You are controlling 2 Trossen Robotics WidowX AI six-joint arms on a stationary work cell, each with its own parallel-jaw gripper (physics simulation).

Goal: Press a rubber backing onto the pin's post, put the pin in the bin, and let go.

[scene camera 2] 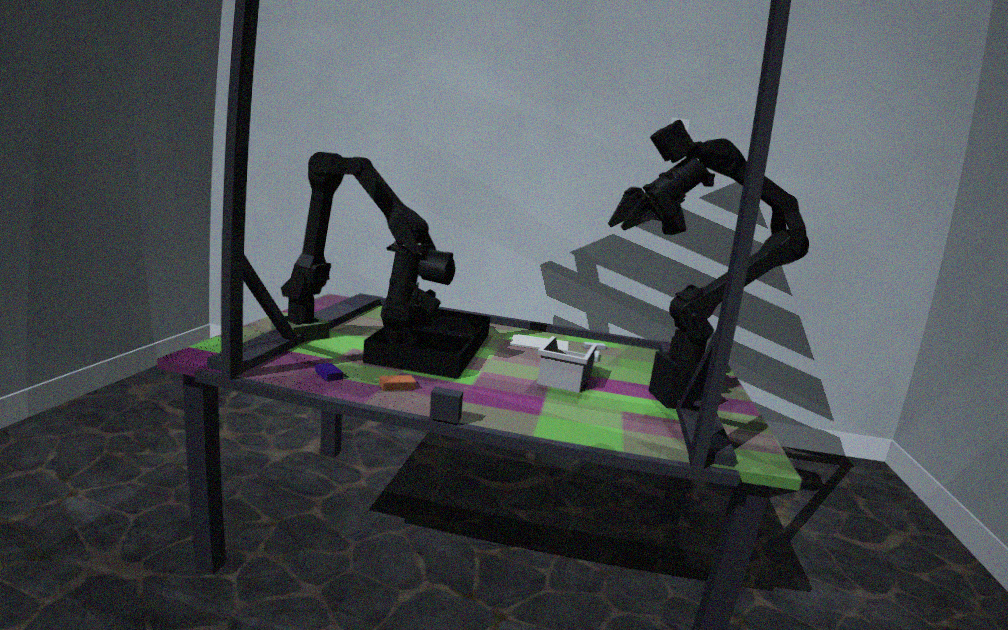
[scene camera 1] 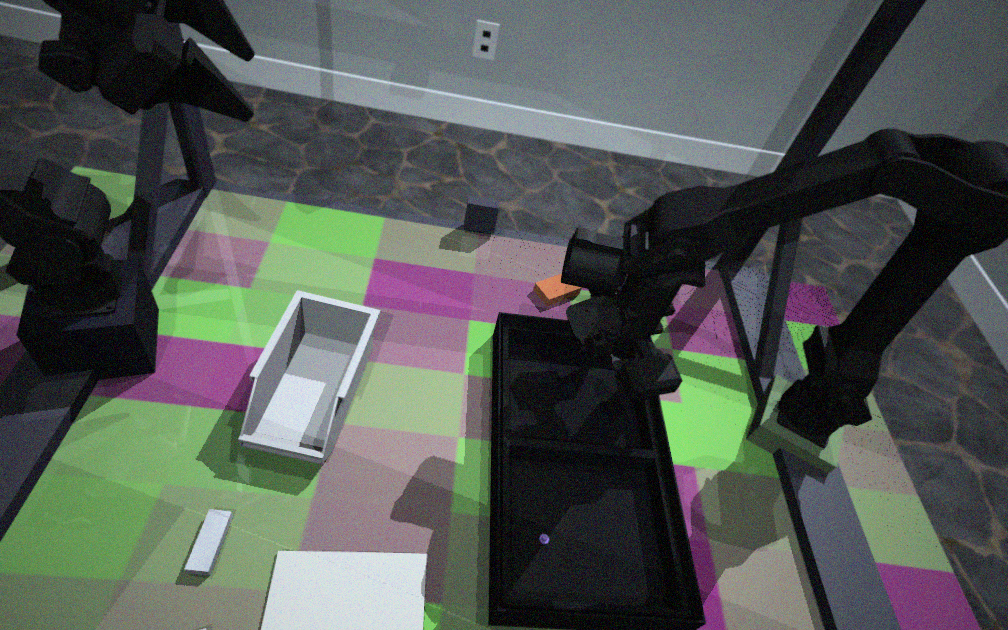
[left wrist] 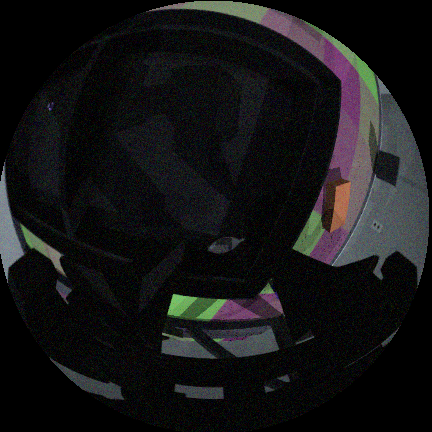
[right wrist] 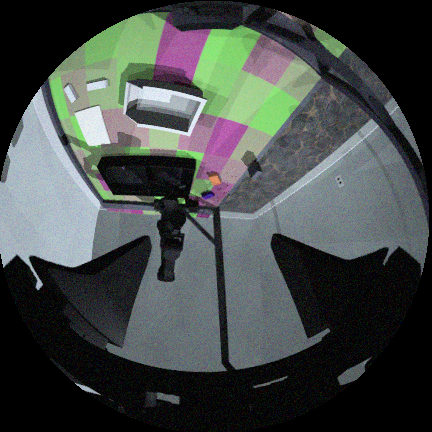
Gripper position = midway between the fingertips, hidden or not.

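Observation:
In scene camera 1, left gripper [scene camera 1: 613, 358] open, touching a black two-compartment bin [scene camera 1: 573, 456]. Right gripper [scene camera 1: 251, 86] open, holding nothing. An open box [scene camera 1: 305, 380] there too. In scene camera 2, left gripper [scene camera 2: 391, 345], right gripper [scene camera 2: 615, 226], black two-compartment bin [scene camera 2: 430, 344]. In the left wrist view, left gripper [left wrist: 224, 243], black two-compartment bin [left wrist: 203, 127]. In the right wrist view, right gripper [right wrist: 211, 241], black two-compartment bin [right wrist: 149, 175].

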